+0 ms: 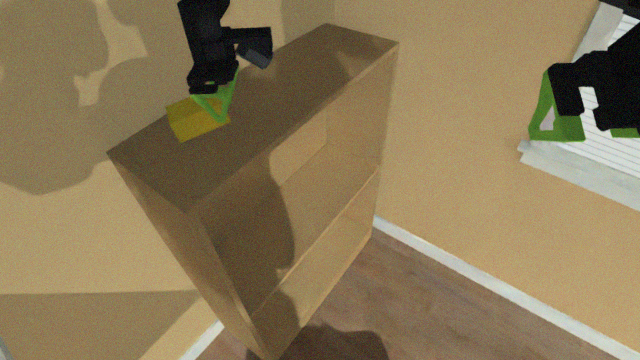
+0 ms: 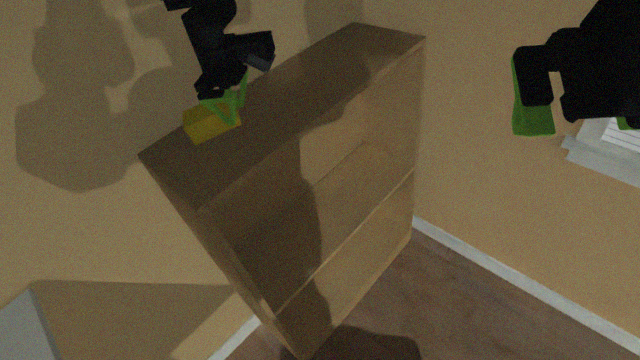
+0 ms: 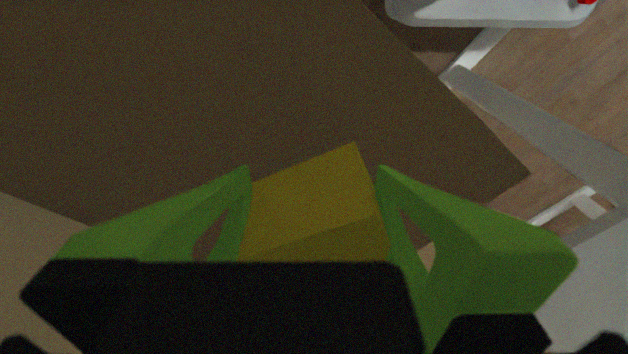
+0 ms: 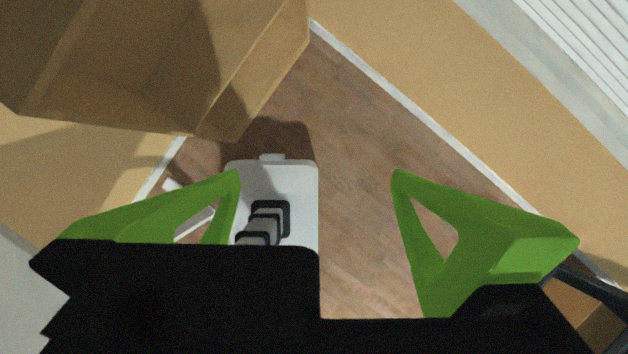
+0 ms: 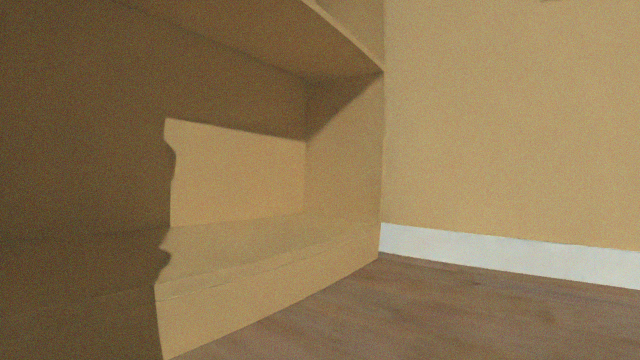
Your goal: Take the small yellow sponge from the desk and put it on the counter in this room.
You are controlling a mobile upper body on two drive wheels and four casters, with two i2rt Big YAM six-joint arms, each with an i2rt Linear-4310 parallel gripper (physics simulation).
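The small yellow sponge is between the green fingers of my left gripper, which is shut on it. The sponge is tilted and appears over the near-left part of the brown top of the wooden counter. Whether its underside touches the top cannot be told. My right gripper is open and empty, off to the right of the counter. The desk cannot be made out for certain.
The counter has an open front with shelves and a low base board. Walls stand behind it and at its right, with a blinds window. A pale grey surface is at the lower left. My white base stands near the counter.
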